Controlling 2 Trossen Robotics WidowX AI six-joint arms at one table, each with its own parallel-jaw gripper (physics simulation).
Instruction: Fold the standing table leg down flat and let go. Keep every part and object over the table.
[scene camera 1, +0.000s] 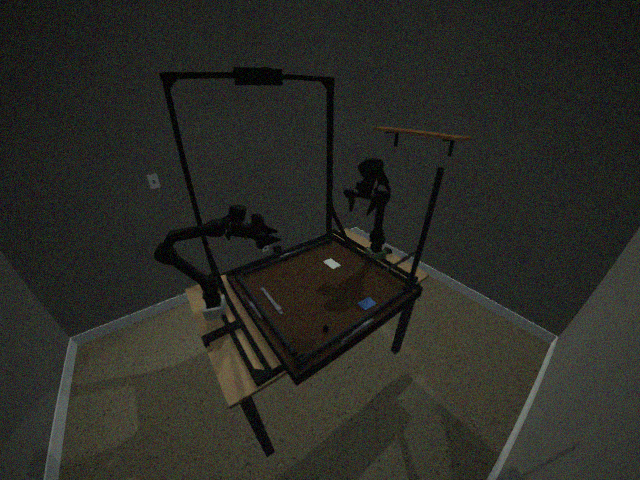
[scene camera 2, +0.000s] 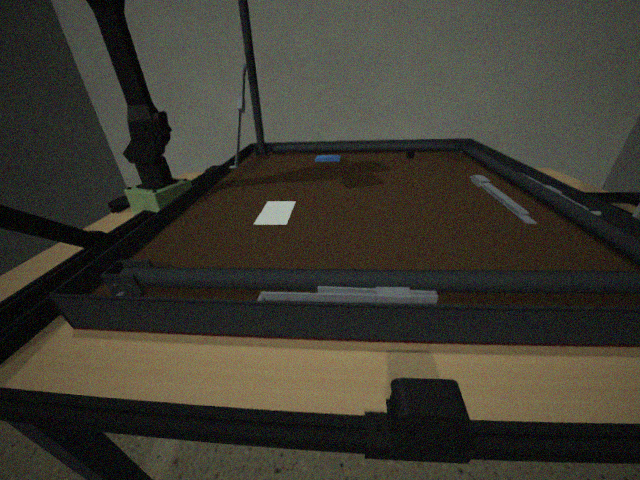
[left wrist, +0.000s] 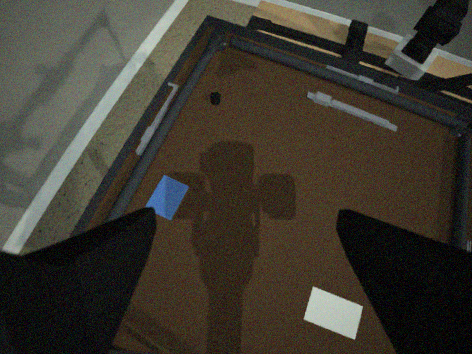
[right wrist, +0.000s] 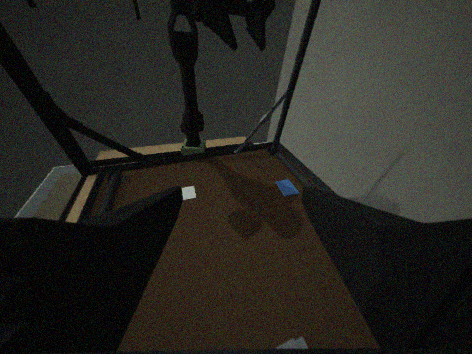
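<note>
Grey bar (scene camera 2: 479, 180), (left wrist: 320, 98). Blue card (left wrist: 167, 196). White card (scene camera 2: 274, 212). Dark-rimmed tabletop (scene camera 1: 311, 294). My left gripper (left wrist: 247, 218), (right wrist: 250, 49). My right gripper (scene camera 1: 278, 235), (right wrist: 242, 193).
</note>
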